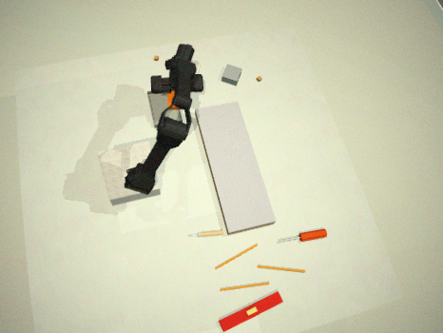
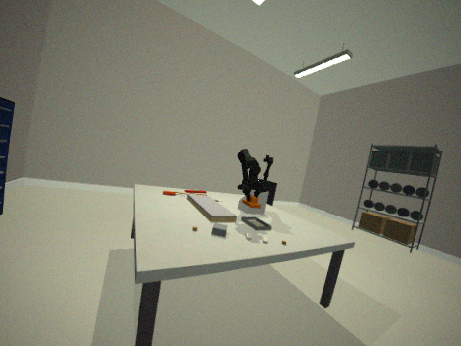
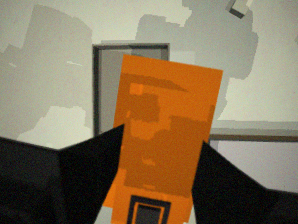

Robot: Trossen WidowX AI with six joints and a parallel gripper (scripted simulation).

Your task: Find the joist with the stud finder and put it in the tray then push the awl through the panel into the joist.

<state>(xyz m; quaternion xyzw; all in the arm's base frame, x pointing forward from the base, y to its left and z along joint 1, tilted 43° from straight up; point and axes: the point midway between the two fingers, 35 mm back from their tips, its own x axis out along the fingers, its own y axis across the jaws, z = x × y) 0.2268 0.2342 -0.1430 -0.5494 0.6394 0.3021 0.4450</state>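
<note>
Now: the small light 10 mm behind my gripper tip, 40 mm to the right of it and 30 mm above it. The rest, counted from my gripper tip: grey tray: 50 mm behind, 20 mm to the left, 130 mm below; then grey block: 270 mm ahead, 100 mm to the left, 130 mm below; then orange stud finder: 10 mm behind, 20 mm to the right, 20 mm above.
</note>
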